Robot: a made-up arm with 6 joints. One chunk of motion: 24 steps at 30 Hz.
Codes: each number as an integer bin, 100 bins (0 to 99) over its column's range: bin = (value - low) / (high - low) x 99, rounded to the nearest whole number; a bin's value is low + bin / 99 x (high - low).
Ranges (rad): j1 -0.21..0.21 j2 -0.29..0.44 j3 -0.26..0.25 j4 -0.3..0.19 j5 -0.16..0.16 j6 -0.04..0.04
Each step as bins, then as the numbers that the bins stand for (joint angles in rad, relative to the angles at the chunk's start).
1 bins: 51 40 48 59 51 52
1 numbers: 0.0064 0.0049 -0.0127 -0.0080 0.0048 0.0020
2 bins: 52 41 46 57 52 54
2 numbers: 0.0106 0.0123 -0.0230 -0.0179 0.0081 0.0036
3 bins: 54 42 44 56 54 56
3 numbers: 0.0191 0.0197 -0.0333 -0.0228 0.0145 0.0053
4 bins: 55 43 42 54 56 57
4 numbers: 0.0233 0.0271 -0.0436 -0.0327 0.0210 0.0061
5 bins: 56 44 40 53 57 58
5 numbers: 0.0276 0.0344 -0.0539 -0.0377 0.0242 0.0069
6 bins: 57 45 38 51 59 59
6 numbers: 0.0318 0.0418 -0.0642 -0.0476 0.0307 0.0077
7 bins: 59 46 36 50 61 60
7 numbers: 0.0403 0.0492 -0.0745 -0.0525 0.0372 0.0085
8 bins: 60 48 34 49 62 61
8 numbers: 0.0445 0.0639 -0.0848 -0.0575 0.0404 0.0093
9 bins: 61 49 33 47 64 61
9 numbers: 0.0488 0.0713 -0.0900 -0.0674 0.0469 0.0093
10 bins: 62 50 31 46 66 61
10 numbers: 0.0530 0.0787 -0.1003 -0.0723 0.0533 0.0093
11 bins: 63 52 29 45 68 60
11 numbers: 0.0573 0.0934 -0.1106 -0.0773 0.0598 0.0085
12 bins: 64 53 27 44 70 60
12 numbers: 0.0615 0.1008 -0.1209 -0.0822 0.0663 0.0085
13 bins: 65 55 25 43 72 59
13 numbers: 0.0658 0.1156 -0.1312 -0.0872 0.0727 0.0077
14 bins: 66 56 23 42 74 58
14 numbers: 0.0700 0.1229 -0.1415 -0.0921 0.0792 0.0069
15 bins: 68 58 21 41 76 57
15 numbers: 0.0785 0.1377 -0.1518 -0.0971 0.0857 0.0061
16 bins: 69 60 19 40 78 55
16 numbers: 0.0827 0.1524 -0.1621 -0.1020 0.0921 0.0044
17 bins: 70 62 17 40 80 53
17 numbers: 0.0870 0.1672 -0.1724 -0.1020 0.0986 0.0028
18 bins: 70 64 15 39 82 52
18 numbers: 0.0870 0.1819 -0.1827 -0.1070 0.1051 0.0020
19 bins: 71 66 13 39 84 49
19 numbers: 0.0912 0.1967 -0.1930 -0.1070 0.1115 -0.0004
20 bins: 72 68 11 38 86 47
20 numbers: 0.0955 0.2114 -0.2033 -0.1119 0.1180 -0.0020
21 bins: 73 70 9 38 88 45
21 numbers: 0.0997 0.2262 -0.2136 -0.1119 0.1244 -0.0036
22 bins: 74 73 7 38 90 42
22 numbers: 0.1039 0.2483 -0.2239 -0.1119 0.1309 -0.0061
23 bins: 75 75 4 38 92 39
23 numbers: 0.1082 0.2630 -0.2394 -0.1119 0.1374 -0.0085
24 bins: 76 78 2 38 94 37
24 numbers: 0.1124 0.2852 -0.2497 -0.1119 0.1438 -0.0101
